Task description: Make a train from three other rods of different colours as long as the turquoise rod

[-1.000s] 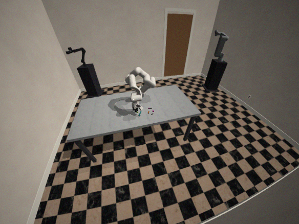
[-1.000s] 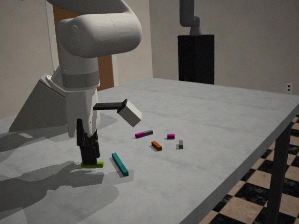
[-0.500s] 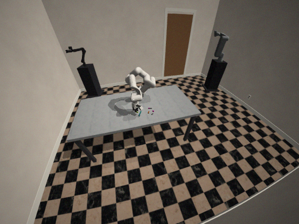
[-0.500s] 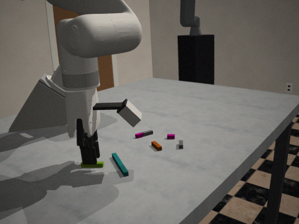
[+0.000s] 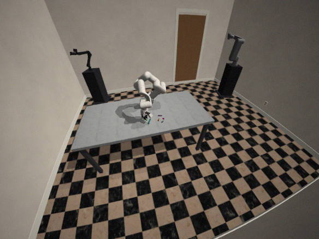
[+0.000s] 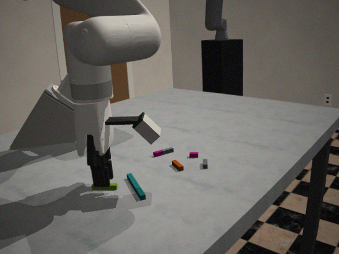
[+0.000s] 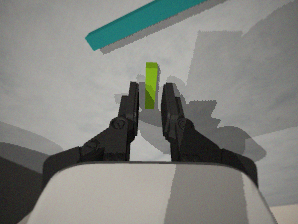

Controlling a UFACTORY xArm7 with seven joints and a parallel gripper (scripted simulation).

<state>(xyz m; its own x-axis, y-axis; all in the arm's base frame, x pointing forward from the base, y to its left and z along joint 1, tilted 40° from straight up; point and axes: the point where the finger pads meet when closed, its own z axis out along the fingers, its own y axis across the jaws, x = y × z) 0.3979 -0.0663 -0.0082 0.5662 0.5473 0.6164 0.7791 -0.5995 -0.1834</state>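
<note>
My hand is 3 cm above the lime rod. Also, from my hand: turquoise rod: 5 cm to the left, 4 cm ahead, 3 cm below; then orange rod: 17 cm to the left, 3 cm below, 1 cm ahead.
</note>
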